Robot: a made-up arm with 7 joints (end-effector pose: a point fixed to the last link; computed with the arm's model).
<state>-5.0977 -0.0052 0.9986 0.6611 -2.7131 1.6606 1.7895</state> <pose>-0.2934 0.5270 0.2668 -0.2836 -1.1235 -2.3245</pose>
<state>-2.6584 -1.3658 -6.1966 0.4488 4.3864 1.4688 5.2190</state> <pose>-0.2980 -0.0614 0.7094 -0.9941 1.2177 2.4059</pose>
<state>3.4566 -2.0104 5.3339 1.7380 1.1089 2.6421 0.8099</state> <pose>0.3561 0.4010 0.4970 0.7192 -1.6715 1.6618</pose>
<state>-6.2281 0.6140 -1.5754 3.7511 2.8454 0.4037 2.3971</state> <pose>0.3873 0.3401 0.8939 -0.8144 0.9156 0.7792</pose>
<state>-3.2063 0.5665 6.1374 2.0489 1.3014 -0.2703 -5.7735</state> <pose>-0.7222 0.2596 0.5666 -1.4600 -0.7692 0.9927</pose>
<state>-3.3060 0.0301 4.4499 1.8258 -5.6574 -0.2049 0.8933</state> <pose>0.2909 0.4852 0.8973 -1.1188 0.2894 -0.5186</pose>
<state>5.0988 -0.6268 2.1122 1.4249 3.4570 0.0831 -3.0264</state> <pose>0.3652 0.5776 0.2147 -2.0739 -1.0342 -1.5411</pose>
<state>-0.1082 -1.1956 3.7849 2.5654 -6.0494 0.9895 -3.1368</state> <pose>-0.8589 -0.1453 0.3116 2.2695 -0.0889 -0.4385</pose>
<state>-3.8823 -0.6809 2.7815 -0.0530 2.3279 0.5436 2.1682</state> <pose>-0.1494 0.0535 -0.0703 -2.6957 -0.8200 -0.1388</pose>
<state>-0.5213 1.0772 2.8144 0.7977 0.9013 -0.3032 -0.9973</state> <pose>-0.0638 0.3885 0.7704 -0.7752 -0.9565 -0.6707</pose>
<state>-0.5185 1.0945 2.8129 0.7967 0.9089 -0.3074 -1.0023</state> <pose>-0.0567 0.3853 0.7727 -0.7770 -0.9384 -0.6656</pose>
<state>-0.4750 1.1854 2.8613 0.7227 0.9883 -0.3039 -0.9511</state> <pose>-0.0792 0.3550 0.7636 -0.7701 -0.9143 -0.4955</pose>
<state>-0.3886 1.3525 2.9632 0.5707 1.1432 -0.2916 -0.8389</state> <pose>-0.1243 0.2923 0.7377 -0.7565 -0.8984 -0.1735</pose>
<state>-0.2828 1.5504 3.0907 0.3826 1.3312 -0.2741 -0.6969</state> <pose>-0.1654 0.2177 0.6950 -0.7541 -0.9010 0.1783</pose>
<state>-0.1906 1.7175 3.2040 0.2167 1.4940 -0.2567 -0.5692</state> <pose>-0.1906 0.1637 0.6484 -0.7752 -0.9102 0.4475</pose>
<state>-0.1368 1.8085 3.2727 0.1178 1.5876 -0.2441 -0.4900</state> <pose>-0.2043 0.1394 0.6170 -0.8019 -0.9183 0.5900</pose>
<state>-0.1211 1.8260 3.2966 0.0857 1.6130 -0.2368 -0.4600</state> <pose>-0.2119 0.1329 0.6049 -0.8152 -0.9308 0.6295</pose>
